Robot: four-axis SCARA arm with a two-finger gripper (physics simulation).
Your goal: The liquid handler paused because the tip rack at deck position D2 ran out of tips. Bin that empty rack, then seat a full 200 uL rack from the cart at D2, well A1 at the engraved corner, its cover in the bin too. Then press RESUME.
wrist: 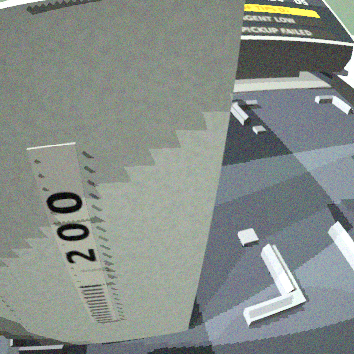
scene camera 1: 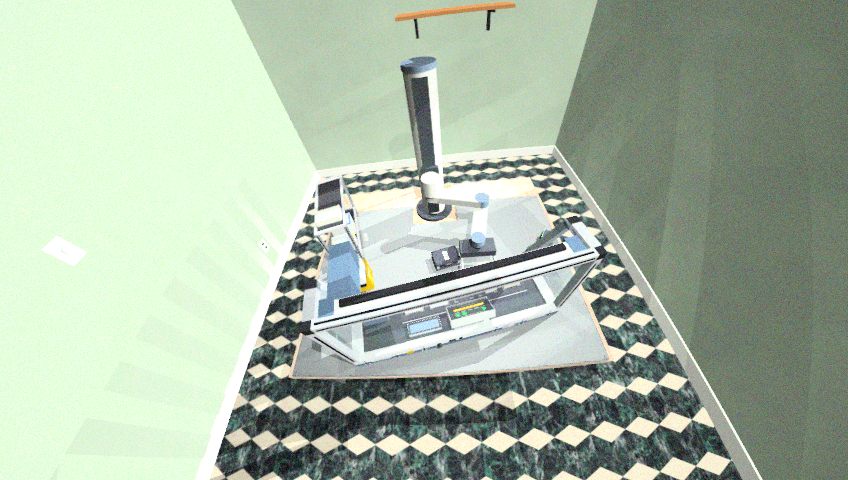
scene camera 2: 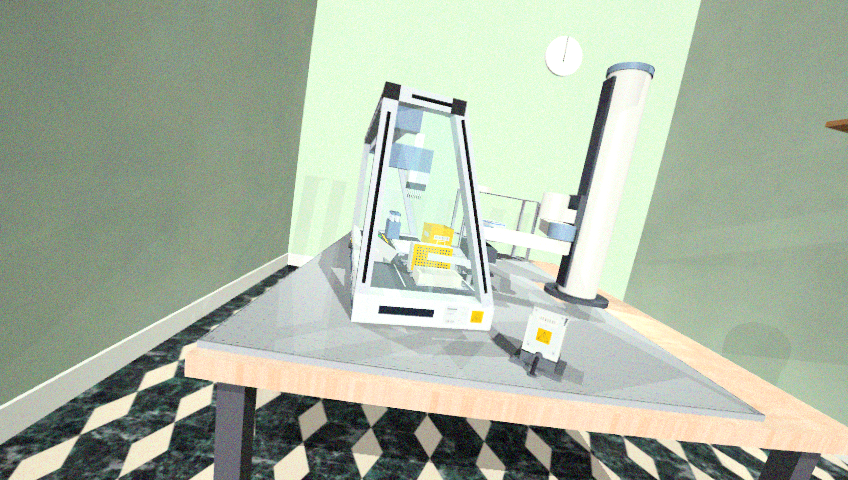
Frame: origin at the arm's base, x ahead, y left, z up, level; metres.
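Seen in the pictures: arm's base, origin of the base link: (scene camera 1: 434, 208) (scene camera 2: 574, 296).
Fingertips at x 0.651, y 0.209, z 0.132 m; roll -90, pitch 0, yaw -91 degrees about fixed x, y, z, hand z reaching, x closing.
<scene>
Pixels of each thing's middle, then the offset from my fingertips to it. "pt": a spot on its surface instead.
- large grey face marked 200, body centre: (wrist: 65, 112) (scene camera 2: 429, 257) dy +0.031, dx -0.011, dz -0.015 m
- yellow perforated piece, surface spot: (scene camera 2: 423, 256) pt dy +0.066, dx +0.013, dz -0.007 m
- shelved cart, body centre: (scene camera 2: 493, 225) (scene camera 1: 341, 223) dy -0.768, dx -0.403, dz +0.059 m
- dark box, body centre: (scene camera 2: 472, 273) (scene camera 1: 445, 257) dy -0.162, dx -0.198, dz -0.091 m
- white panel with a warning label, body centre: (scene camera 2: 545, 335) dy +0.417, dx -0.242, dz -0.055 m
My gripper (scene camera 1: 477, 247) is at the end of the arm, behind the liquid handler's top beam; that beam hides its fingertips. It is open and holds nothing. In the wrist view a large grey face marked 200 (wrist: 115, 200) is very close and fills the left side; I cannot tell whether it is a rack or its cover. White corner brackets (wrist: 284, 280) stand on the dark deck beside it. The status display (wrist: 300, 22) (scene camera 1: 470, 312) has a lit yellow line, partly readable as out of tips. A yellow perforated piece (scene camera 2: 423, 256) is inside the handler. The RESUME button cannot be made out.
The liquid handler's frame (scene camera 1: 464, 274) (scene camera 2: 376, 202) spans the front of the table. A shelved cart (scene camera 1: 333, 226) stands at the left. A dark box (scene camera 1: 446, 256) is beside the gripper. A white panel with a warning label (scene camera 2: 542, 325) stands near the table edge. The arm's column (scene camera 1: 437, 118) (scene camera 2: 615, 178) rises behind.
</scene>
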